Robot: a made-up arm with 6 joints. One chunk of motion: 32 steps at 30 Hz.
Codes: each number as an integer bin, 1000 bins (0 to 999) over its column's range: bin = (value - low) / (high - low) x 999, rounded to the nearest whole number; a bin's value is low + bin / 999 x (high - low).
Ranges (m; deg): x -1.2..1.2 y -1.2..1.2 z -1.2..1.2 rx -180..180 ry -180..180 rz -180..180
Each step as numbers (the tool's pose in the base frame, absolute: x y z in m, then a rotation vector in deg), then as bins.
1 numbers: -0.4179 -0.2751 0.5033 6.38 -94.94 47.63
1 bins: 326 385 709 517 236 632
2 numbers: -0.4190 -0.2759 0.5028 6.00 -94.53 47.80
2 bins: 325 385 709 516 237 632
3 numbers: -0.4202 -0.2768 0.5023 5.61 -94.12 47.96
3 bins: 325 384 709 515 238 633
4 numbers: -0.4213 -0.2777 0.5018 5.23 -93.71 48.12
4 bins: 324 384 708 514 239 633
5 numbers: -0.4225 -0.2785 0.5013 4.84 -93.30 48.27
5 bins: 324 384 708 513 241 633
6 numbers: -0.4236 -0.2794 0.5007 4.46 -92.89 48.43
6 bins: 323 383 708 512 242 634
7 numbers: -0.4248 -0.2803 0.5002 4.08 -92.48 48.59
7 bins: 323 383 708 511 243 634
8 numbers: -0.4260 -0.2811 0.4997 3.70 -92.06 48.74
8 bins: 322 382 708 510 244 635
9 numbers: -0.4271 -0.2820 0.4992 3.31 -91.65 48.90
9 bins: 322 382 707 509 245 635
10 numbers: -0.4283 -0.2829 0.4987 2.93 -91.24 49.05
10 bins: 321 382 707 508 246 636
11 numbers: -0.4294 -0.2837 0.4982 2.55 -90.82 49.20
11 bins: 321 381 707 507 247 636
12 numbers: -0.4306 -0.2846 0.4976 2.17 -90.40 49.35
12 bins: 320 381 707 506 249 636
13 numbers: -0.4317 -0.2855 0.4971 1.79 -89.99 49.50
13 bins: 320 381 706 504 250 637
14 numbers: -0.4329 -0.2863 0.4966 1.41 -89.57 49.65
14 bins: 319 380 706 503 251 637
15 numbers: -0.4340 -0.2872 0.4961 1.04 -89.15 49.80
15 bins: 319 380 706 502 252 638
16 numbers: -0.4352 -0.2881 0.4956 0.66 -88.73 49.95
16 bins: 318 380 706 501 253 638
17 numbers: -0.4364 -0.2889 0.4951 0.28 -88.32 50.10
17 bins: 318 379 706 500 254 639
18 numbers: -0.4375 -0.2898 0.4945 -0.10 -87.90 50.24
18 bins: 317 379 705 499 256 639
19 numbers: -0.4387 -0.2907 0.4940 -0.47 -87.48 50.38
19 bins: 317 378 705 498 257 639
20 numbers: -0.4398 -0.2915 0.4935 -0.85 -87.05 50.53
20 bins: 316 378 705 497 258 640
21 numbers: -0.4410 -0.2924 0.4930 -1.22 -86.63 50.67
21 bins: 316 378 705 496 259 640
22 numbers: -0.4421 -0.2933 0.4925 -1.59 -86.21 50.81
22 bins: 315 377 705 495 260 640
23 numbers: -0.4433 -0.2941 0.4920 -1.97 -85.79 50.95
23 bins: 315 377 704 494 261 641
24 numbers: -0.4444 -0.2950 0.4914 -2.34 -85.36 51.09
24 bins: 315 377 704 493 263 641
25 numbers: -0.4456 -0.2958 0.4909 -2.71 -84.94 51.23
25 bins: 314 376 704 492 264 642
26 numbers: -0.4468 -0.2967 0.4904 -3.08 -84.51 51.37
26 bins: 314 376 704 491 265 642
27 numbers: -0.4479 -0.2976 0.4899 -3.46 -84.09 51.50
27 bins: 313 376 703 490 266 642
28 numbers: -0.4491 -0.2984 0.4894 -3.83 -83.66 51.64
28 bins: 313 375 703 489 267 643
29 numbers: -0.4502 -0.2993 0.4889 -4.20 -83.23 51.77
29 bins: 312 375 703 488 269 643
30 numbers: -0.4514 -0.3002 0.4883 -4.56 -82.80 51.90
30 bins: 312 375 703 487 270 644
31 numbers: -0.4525 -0.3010 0.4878 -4.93 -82.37 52.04
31 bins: 311 374 703 486 271 644
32 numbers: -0.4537 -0.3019 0.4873 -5.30 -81.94 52.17
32 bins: 311 374 702 485 272 644
